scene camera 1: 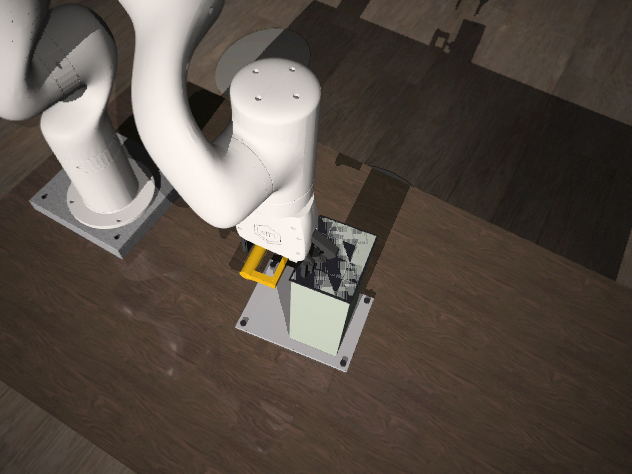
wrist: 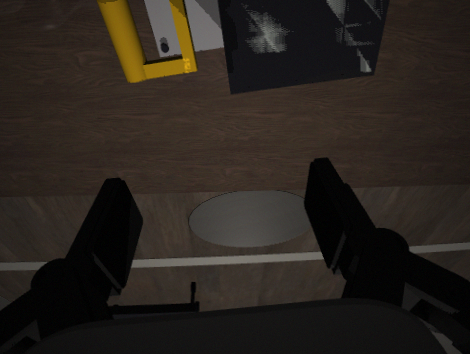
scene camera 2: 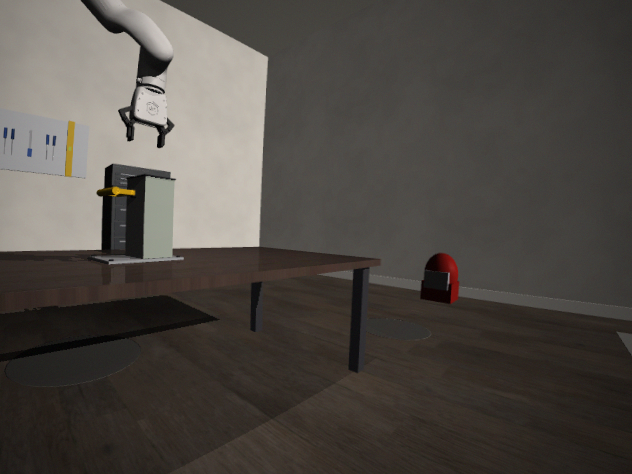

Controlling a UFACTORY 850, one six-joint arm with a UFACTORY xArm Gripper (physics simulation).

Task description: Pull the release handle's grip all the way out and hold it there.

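The release handle (scene camera 1: 253,261) (scene camera 2: 116,191) (wrist: 122,45) is a yellow frame with a round grip bar. It sticks out sideways from the upper part of a tall pale green housing (scene camera 1: 319,318) (scene camera 2: 159,219) with a dark-looking top in the wrist view. The housing stands on a light grey base plate (scene camera 1: 265,326) (scene camera 2: 117,260). My gripper (scene camera 2: 146,142) (wrist: 220,190) is open and empty, pointing down above the housing's height and apart from the handle. In scene camera 1 my arm and gripper body hide part of the handle and most of the fingers.
The housing is mounted on a brown wooden table (scene camera 1: 153,382) (scene camera 2: 229,270). My arm's grey base block (scene camera 1: 109,239) is at the left in scene camera 1. A dark cabinet (scene camera 2: 108,214) shows behind the housing. A tool board (scene camera 2: 20,147) is on the wall, and a red object (scene camera 2: 443,264) is at the right.
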